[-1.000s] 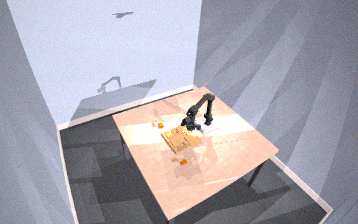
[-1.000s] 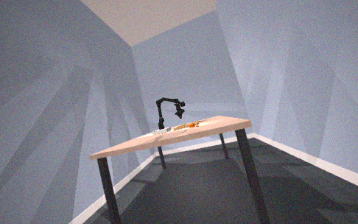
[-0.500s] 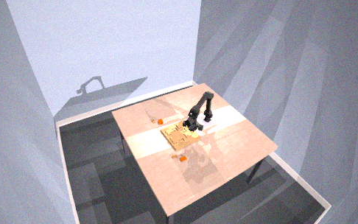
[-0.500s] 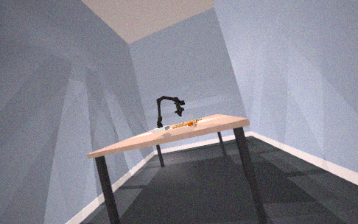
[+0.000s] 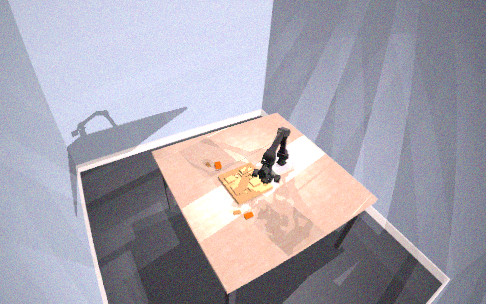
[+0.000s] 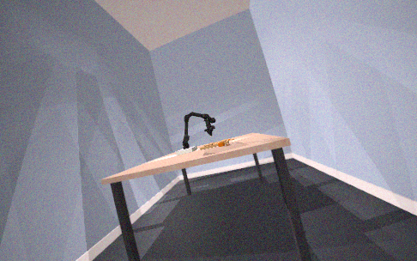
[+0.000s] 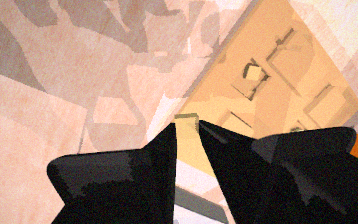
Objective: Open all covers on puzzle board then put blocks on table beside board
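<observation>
The tan puzzle board lies 190 mm to the right of my gripper tip, 90 mm below it and 20 mm ahead of it. Also, from my gripper tip: orange bit 210 mm ahead, 110 mm below, 60 mm to the left.
</observation>
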